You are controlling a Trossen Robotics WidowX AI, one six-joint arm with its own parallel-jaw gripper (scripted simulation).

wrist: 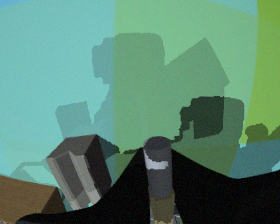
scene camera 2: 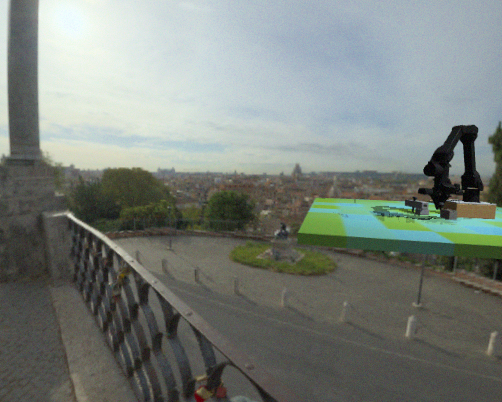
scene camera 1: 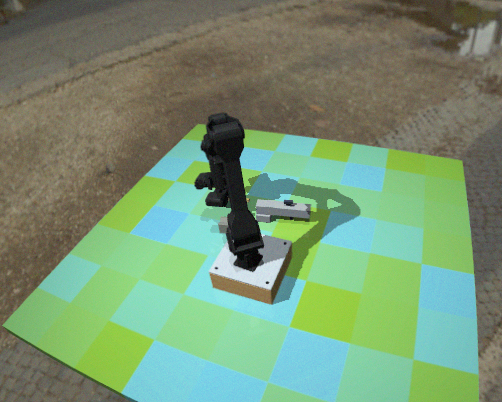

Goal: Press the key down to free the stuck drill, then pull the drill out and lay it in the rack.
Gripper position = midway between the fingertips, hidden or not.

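Drill held by my gripper (scene camera 1: 225,205); the gripper is also visible in the wrist view (wrist: 151,151). A rack (wrist: 78,164) is in view too.
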